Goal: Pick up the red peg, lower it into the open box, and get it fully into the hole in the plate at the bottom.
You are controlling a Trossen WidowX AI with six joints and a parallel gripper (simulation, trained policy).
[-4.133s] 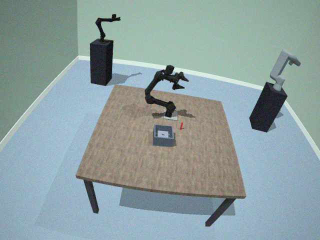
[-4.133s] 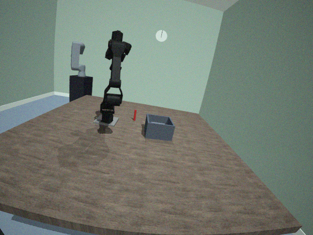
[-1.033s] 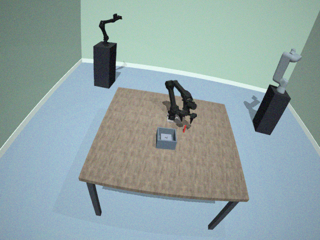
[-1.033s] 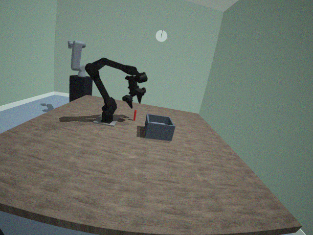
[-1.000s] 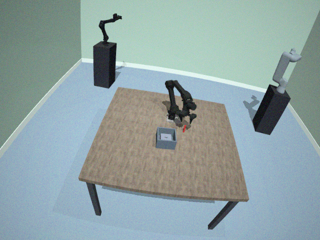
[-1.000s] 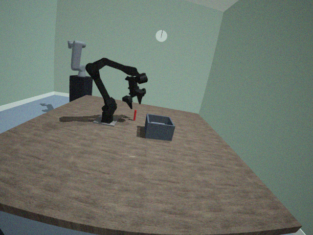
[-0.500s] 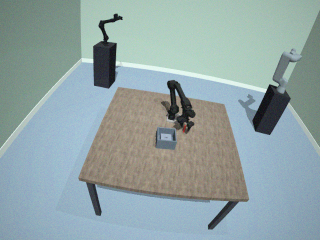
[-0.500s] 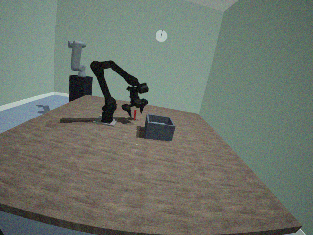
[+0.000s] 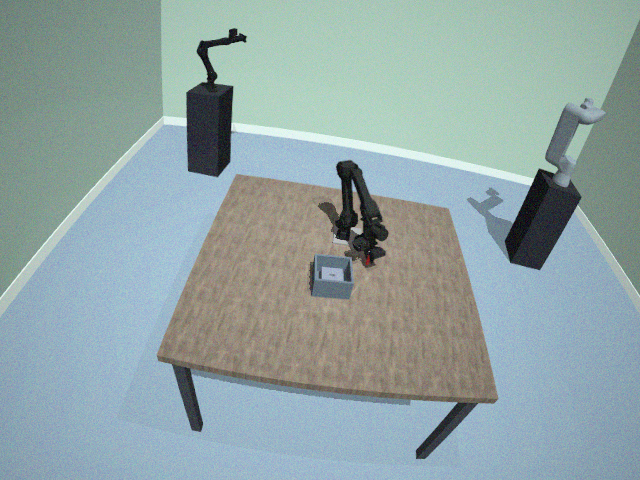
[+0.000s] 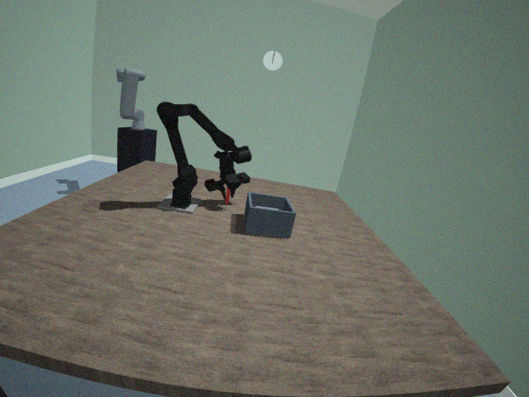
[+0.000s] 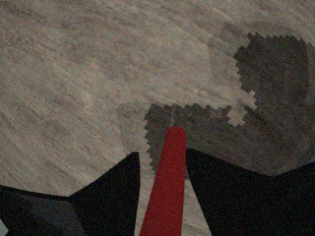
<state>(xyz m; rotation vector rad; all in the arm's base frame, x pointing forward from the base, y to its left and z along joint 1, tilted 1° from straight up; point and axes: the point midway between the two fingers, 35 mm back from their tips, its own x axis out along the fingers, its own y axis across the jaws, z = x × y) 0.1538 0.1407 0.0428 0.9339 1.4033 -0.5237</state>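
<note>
My gripper tip is now 18 cm short of the light grey plate, 15 cm to the left of it and 3 cm below it. From my gripper tip the other things lie so: grey-blue box 18 cm ahead, 15 cm to the right, 1 cm above; then red peg 2 cm above, 1 cm to the right.
</note>
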